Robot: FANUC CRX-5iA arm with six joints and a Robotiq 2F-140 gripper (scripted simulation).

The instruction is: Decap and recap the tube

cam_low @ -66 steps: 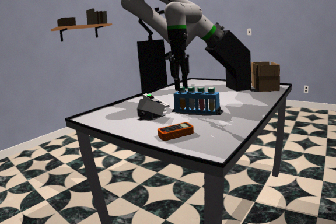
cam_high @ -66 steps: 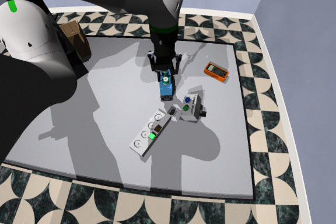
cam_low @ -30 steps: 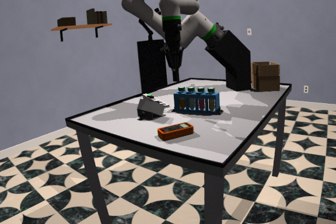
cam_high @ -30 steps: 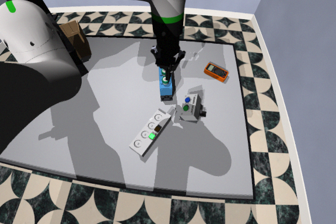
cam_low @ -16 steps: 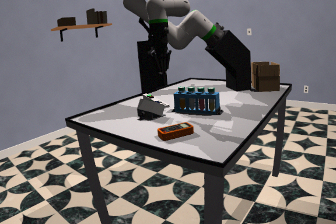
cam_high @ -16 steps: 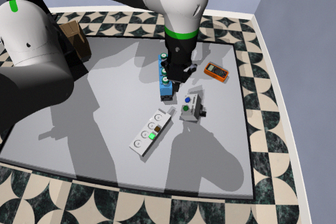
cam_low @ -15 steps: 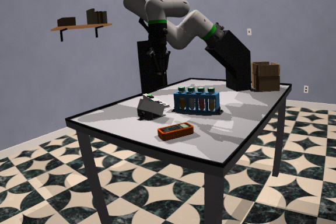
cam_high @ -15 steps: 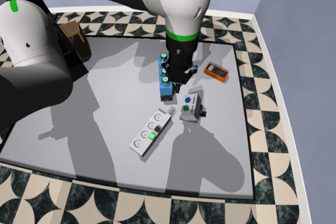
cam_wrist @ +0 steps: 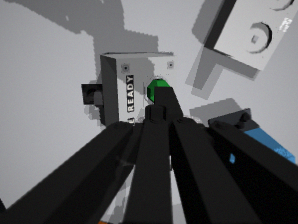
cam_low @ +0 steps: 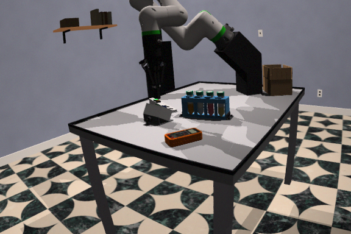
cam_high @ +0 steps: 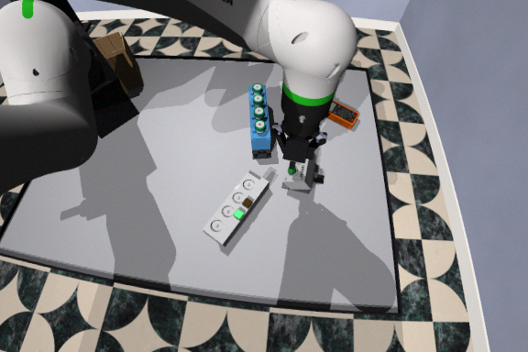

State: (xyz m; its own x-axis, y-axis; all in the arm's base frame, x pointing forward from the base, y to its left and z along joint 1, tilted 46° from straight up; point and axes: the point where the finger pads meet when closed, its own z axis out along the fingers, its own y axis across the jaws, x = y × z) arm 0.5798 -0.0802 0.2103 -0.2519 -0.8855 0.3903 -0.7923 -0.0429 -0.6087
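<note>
The green ready key is 70 mm below my hand. From my hand the other things lie so: blue cycle key 20 mm ahead, 40 mm to the left, 70 mm below; then key housing 30 mm ahead, 20 mm to the left, 80 mm below; then cap 80 mm behind, 230 mm to the left, 20 mm below.
</note>
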